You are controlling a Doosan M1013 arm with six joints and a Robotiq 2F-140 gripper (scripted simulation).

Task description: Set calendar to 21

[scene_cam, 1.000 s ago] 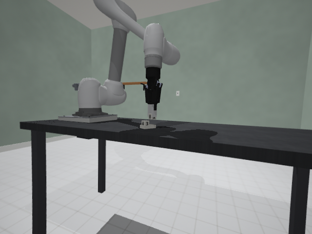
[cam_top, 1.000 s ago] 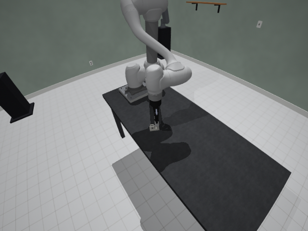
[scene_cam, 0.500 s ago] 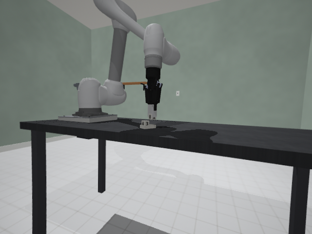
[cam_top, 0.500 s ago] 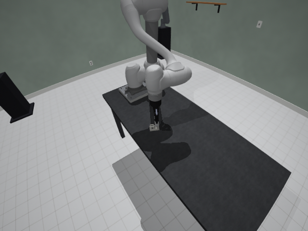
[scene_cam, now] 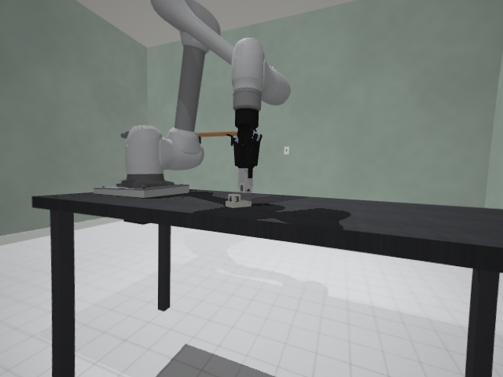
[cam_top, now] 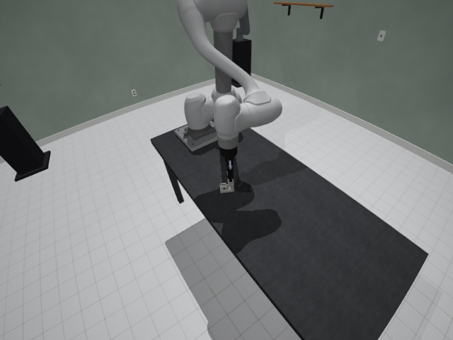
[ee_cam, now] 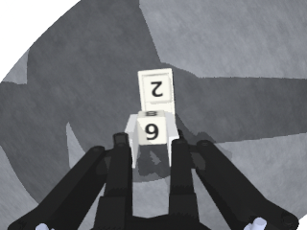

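Now: hand 3 cm above the cube. Round my hand: white tray (8 cm below, 2 cm behind, 1 cm to the right).
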